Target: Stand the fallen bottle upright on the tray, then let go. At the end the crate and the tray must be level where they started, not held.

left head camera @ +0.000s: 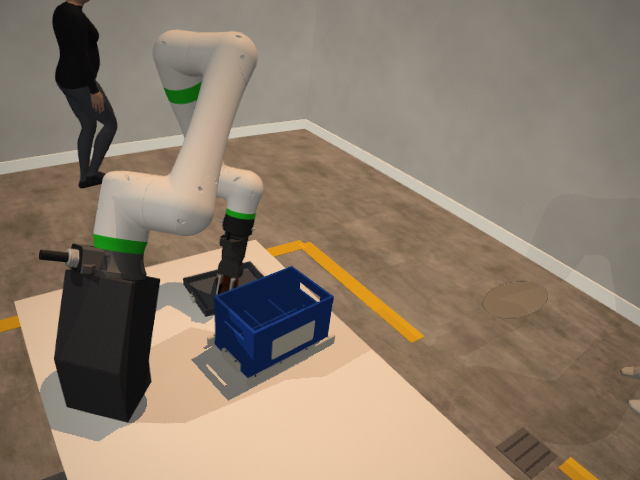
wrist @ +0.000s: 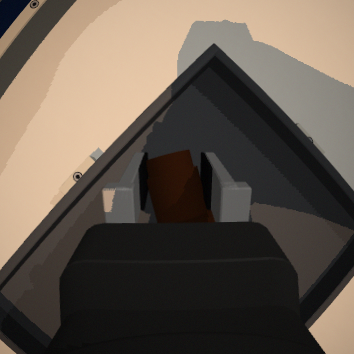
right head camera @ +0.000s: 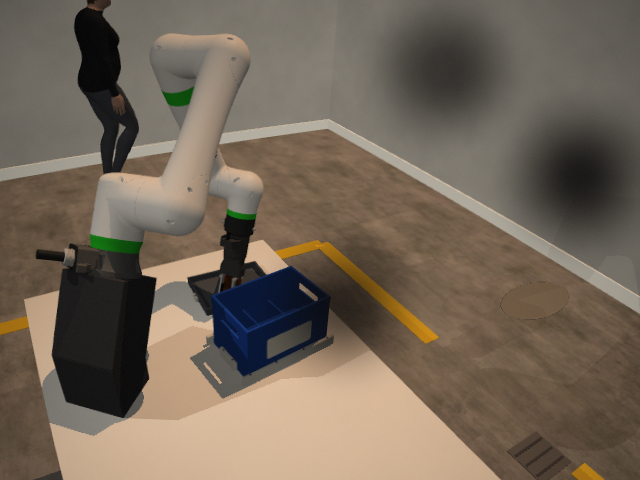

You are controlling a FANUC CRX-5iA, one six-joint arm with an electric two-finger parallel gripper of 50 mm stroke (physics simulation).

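Observation:
The brown bottle is in the dark tray. In the wrist view its narrow part runs slightly slanted between the finger pads; the rest is hidden under the gripper body. Its exact tilt cannot be told. My gripper reaches down into the tray, with its fingers close against both sides of the bottle, shut on it. The tray sits on the table behind the blue crate, which stands upright and hides the tray's near part in the head views.
Light rails run along the crate's foot. A small light bracket sits beside the tray. The black robot base stands left of the crate. A person stands on the floor behind the table.

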